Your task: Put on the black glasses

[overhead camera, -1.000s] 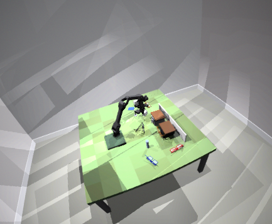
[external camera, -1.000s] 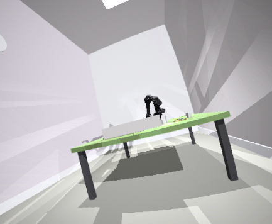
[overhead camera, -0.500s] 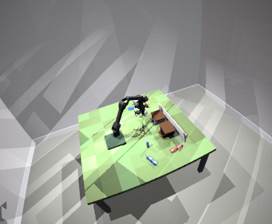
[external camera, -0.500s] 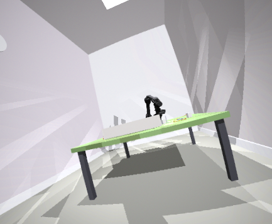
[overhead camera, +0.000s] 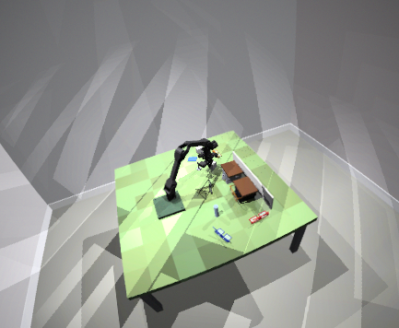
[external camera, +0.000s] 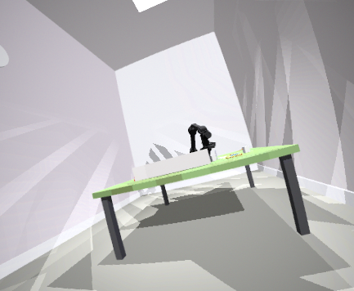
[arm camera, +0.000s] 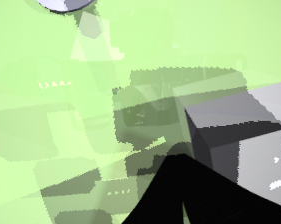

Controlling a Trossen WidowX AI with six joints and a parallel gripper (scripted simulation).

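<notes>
Right now the pale round disc is 80 mm behind my gripper tip, 60 mm to the left of it and 10 mm below it. Also, from my gripper tip: blue item: 90 mm behind, 220 mm to the left, 30 mm below; then grey wall panel: 230 mm ahead, 290 mm to the right, 20 mm above.
</notes>
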